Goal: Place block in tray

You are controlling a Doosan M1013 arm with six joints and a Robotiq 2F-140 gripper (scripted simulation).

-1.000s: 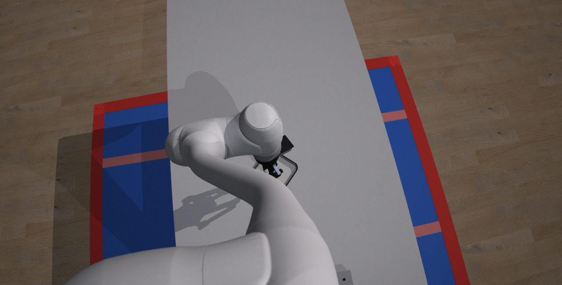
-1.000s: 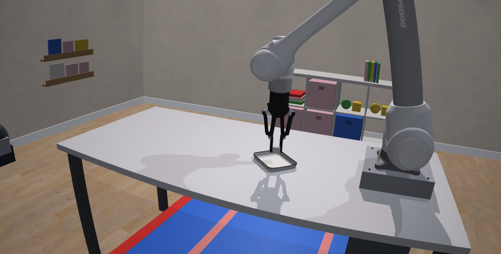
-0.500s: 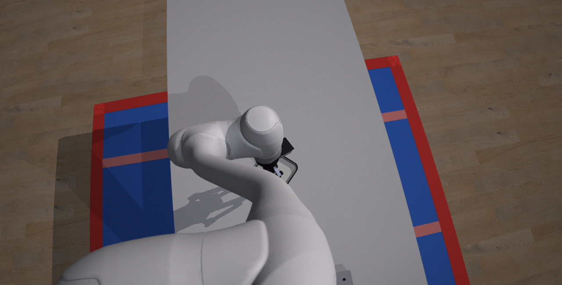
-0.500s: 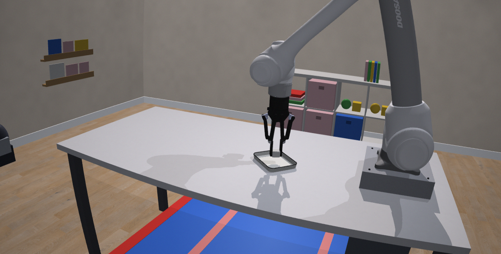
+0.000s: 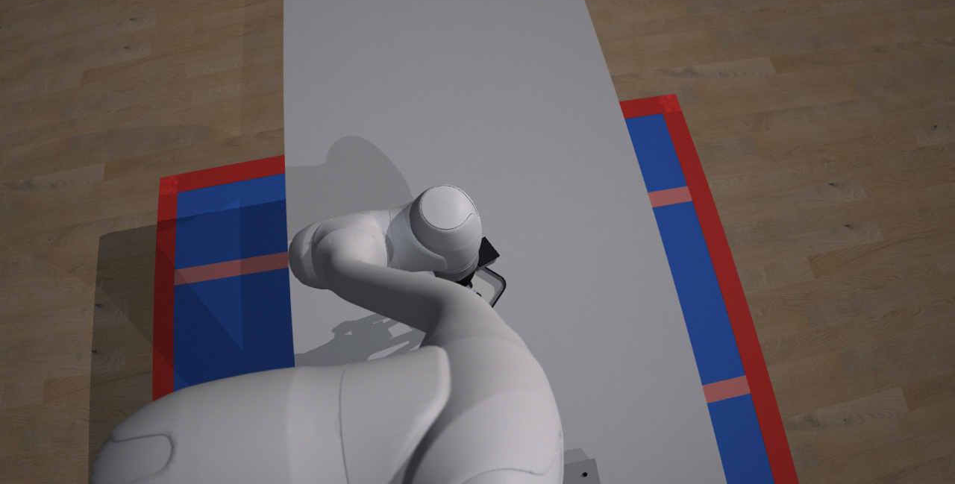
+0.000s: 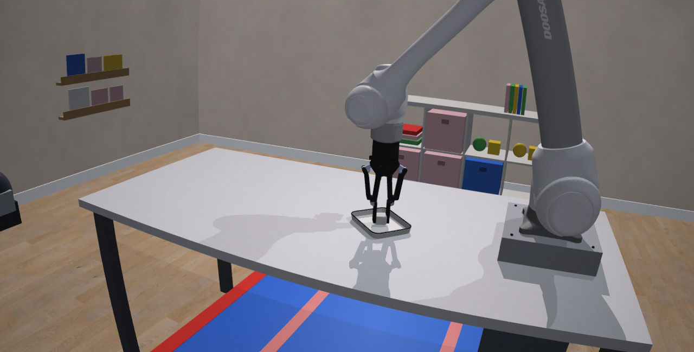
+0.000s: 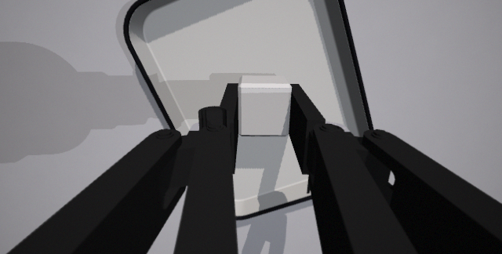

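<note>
The small white block lies 2 cm below my hand. From my hand the other things lie so: white tray: 3 cm below.
</note>
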